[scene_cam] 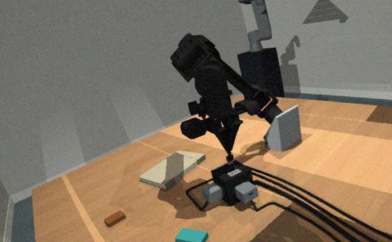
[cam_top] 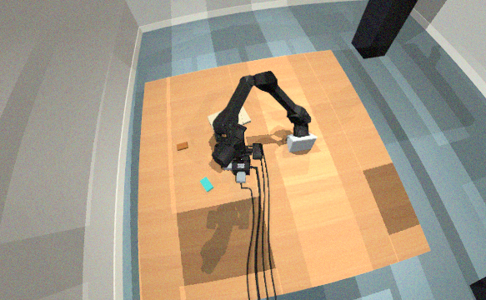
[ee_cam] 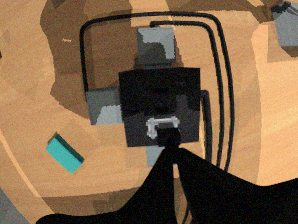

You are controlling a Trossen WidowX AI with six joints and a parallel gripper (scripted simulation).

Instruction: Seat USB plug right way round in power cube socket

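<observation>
Right now my gripper tip is 1 cm to the right of the USB socket and 7 cm above it. From my gripper tip the other things lie so: cream slab (30 cm to the right, 13 cm below); then brown block (28 cm ahead, 21 cm to the right, 13 cm below); then teal block (18 cm ahead, 3 cm to the left, 13 cm below).
</observation>
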